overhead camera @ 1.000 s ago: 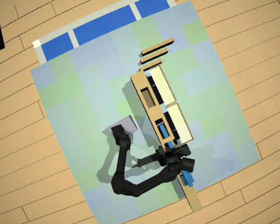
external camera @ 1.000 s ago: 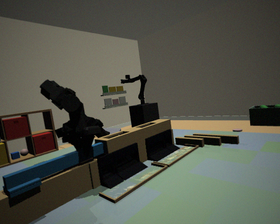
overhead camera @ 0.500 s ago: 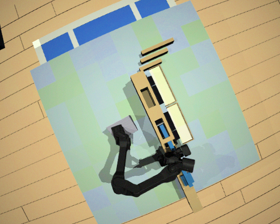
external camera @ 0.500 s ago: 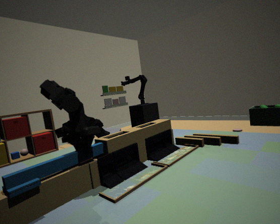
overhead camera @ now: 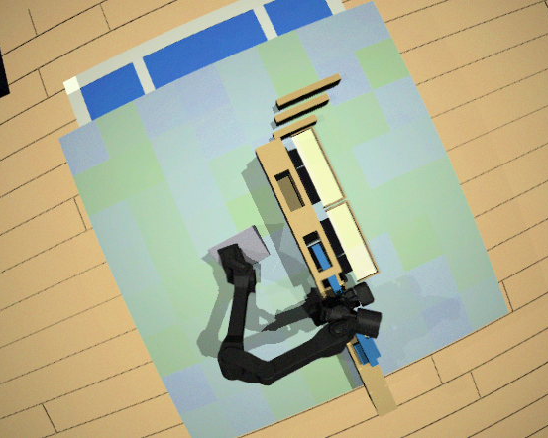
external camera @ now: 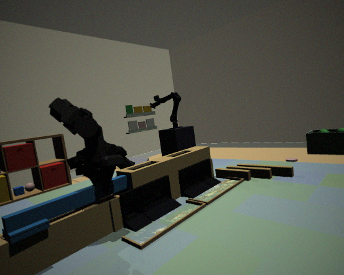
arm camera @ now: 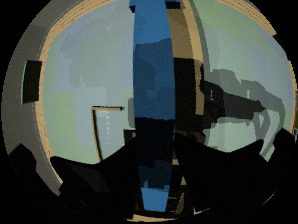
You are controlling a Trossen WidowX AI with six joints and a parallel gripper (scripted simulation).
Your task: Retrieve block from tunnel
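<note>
Right now the tan covered tunnel is 70 mm to the left of my gripper tip, 40 mm below it and 10 mm ahead of it.
</note>
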